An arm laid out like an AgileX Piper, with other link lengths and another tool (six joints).
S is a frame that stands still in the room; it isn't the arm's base.
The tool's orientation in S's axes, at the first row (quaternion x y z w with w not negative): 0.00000 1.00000 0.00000 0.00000
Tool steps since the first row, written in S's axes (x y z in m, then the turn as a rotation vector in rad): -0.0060 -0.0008 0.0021 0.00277 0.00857 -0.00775; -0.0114 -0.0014 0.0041 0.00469 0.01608 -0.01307; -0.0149 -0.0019 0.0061 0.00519 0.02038 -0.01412; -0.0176 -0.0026 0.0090 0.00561 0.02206 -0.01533; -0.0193 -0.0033 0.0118 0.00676 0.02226 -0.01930
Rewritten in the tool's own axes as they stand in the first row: 0.0060 -0.0008 -0.0021 -0.00277 0.00857 0.00775; 0.0114 -0.0014 -0.0041 -0.00469 0.01608 0.01307; 0.0149 -0.0019 -0.0061 -0.00519 0.02038 0.01412; 0.0176 -0.0026 -0.0090 -0.00561 0.02206 0.01533; 0.0193 -0.0033 -0.0118 -0.00676 0.02226 0.01930
